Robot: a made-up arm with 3 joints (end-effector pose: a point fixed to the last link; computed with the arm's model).
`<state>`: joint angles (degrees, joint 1 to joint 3).
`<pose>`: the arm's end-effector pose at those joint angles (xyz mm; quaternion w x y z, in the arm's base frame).
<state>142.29 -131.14 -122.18</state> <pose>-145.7 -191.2 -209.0 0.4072 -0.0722 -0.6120 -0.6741</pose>
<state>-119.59 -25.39 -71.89</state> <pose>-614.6 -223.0 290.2 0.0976 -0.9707 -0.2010 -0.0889</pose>
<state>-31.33 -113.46 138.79</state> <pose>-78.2 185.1 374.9 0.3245 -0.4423 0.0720 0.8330</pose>
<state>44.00 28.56 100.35</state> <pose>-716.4 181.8 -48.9 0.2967 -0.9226 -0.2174 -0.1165</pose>
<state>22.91 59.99 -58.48</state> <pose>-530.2 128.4 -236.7 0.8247 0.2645 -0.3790 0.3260</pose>
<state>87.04 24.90 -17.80</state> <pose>-645.6 -95.1 -92.9 0.8036 -0.5548 -0.1315 0.1709</pose>
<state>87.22 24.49 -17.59</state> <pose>-646.2 -93.6 -92.2 0.8023 -0.5579 -0.1294 0.1680</pose>
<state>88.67 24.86 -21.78</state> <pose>-643.7 -104.6 -94.9 0.8149 -0.5382 -0.1228 0.1768</pose>
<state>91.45 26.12 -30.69</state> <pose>-637.9 -128.6 -100.9 0.8404 -0.4927 -0.1093 0.1978</pose>
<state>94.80 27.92 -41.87</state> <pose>-630.8 -157.8 -108.1 0.8688 -0.4325 -0.0891 0.2242</pose>
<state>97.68 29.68 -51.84</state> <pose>-624.9 -182.5 -114.0 0.8903 -0.3765 -0.0673 0.2471</pose>
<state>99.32 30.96 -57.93</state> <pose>-621.4 -197.2 -117.5 0.9015 -0.3406 -0.0526 0.2617</pose>
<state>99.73 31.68 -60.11</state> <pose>-619.6 -202.7 -119.1 0.9051 -0.3260 -0.0478 0.2687</pose>
